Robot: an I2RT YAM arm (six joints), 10 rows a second.
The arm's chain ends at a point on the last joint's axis. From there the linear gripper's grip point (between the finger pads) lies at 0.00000 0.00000 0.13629 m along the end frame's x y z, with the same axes.
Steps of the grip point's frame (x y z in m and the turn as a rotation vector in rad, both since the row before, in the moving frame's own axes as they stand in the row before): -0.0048 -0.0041 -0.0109 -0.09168 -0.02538 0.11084; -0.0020 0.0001 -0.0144 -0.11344 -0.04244 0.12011; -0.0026 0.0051 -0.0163 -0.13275 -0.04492 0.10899; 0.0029 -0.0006 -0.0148 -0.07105 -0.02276 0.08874; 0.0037 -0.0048 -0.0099 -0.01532 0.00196 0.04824; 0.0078 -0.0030 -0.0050 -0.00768 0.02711 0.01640; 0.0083 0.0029 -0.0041 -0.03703 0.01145 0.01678; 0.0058 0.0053 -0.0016 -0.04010 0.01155 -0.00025; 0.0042 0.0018 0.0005 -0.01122 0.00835 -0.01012; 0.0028 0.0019 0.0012 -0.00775 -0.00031 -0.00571; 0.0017 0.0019 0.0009 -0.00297 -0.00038 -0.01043; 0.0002 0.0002 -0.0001 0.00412 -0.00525 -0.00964
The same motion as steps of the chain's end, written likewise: -0.0007 -0.0164 -0.0103 -0.09168 -0.02538 0.11084; 0.0047 -0.0149 -0.0134 -0.11344 -0.04244 0.12011; 0.0045 -0.0126 -0.0150 -0.13275 -0.04492 0.10899; 0.0064 -0.0101 -0.0144 -0.07105 -0.02276 0.08874; 0.0035 -0.0069 -0.0099 -0.01532 0.00196 0.04824; 0.0041 -0.0041 -0.0049 -0.00768 0.02711 0.01640; 0.0068 -0.0022 -0.0040 -0.03703 0.01145 0.01678; 0.0042 -0.0002 -0.0015 -0.04010 0.01155 -0.00025; 0.0031 0.0003 0.0005 -0.01122 0.00835 -0.01012; 0.0028 0.0008 0.0012 -0.00775 -0.00031 -0.00571; 0.0017 0.0015 0.0009 -0.00297 -0.00038 -0.01043; 0.0009 0.0008 -0.0001 0.00412 -0.00525 -0.00964
